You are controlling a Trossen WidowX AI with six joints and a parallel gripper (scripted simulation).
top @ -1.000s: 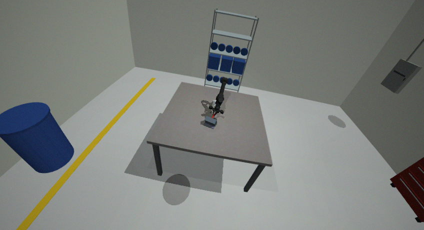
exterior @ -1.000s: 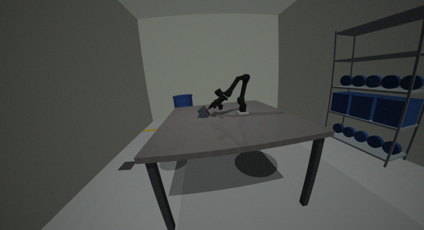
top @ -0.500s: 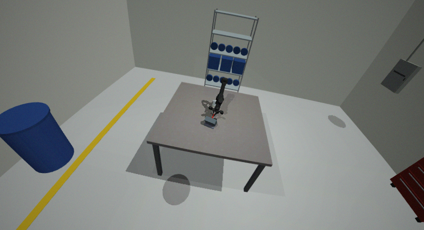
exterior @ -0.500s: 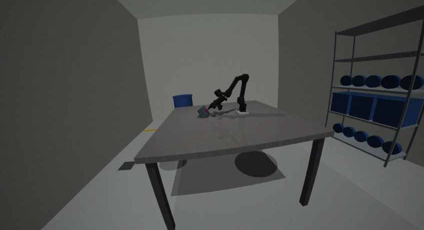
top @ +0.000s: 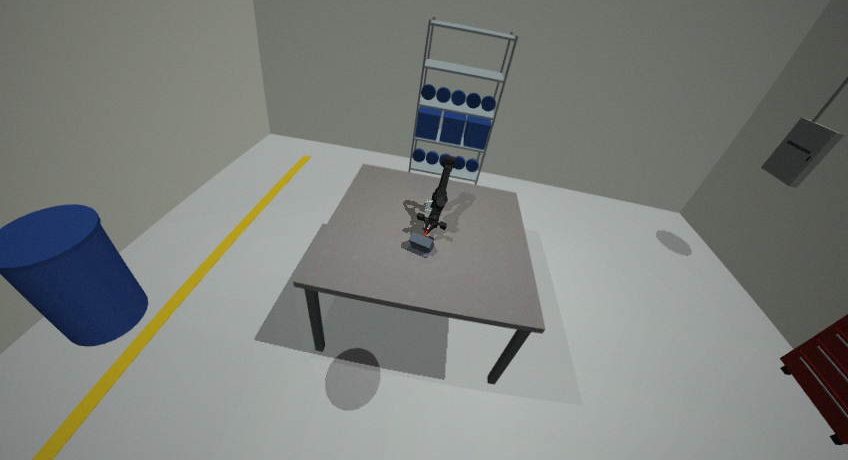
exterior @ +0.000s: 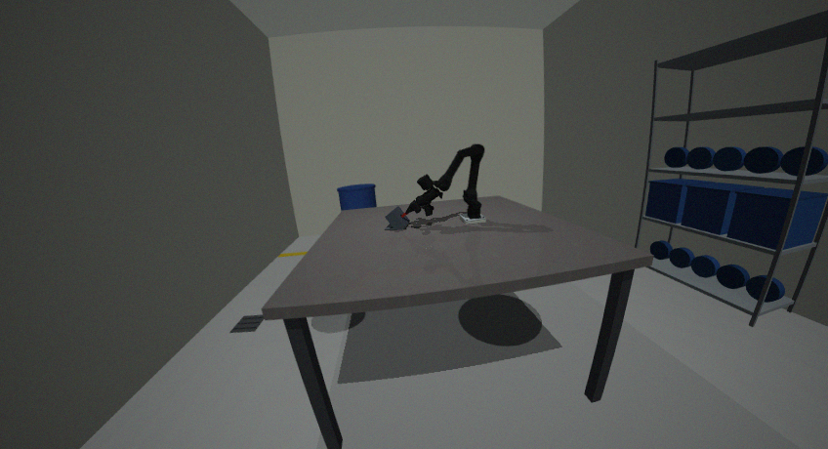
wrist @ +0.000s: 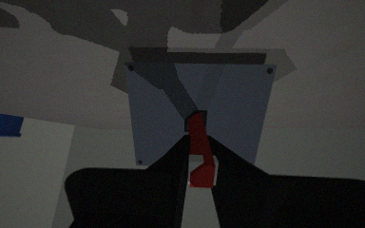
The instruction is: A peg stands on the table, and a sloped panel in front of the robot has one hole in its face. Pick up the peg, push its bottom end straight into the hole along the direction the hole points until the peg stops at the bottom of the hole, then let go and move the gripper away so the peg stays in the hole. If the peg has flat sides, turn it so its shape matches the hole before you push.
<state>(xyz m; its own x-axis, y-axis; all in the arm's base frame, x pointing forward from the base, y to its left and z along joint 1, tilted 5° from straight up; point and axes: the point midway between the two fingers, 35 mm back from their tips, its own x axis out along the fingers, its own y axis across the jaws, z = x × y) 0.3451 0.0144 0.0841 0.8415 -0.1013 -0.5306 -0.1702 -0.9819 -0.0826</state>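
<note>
Now: gripper tip 50 mm short of the panel, 30 mm above it and 10 mm to the left of it. From my gripper tip the other things lie so: red square peg 20 mm behind, 10 mm above.
</note>
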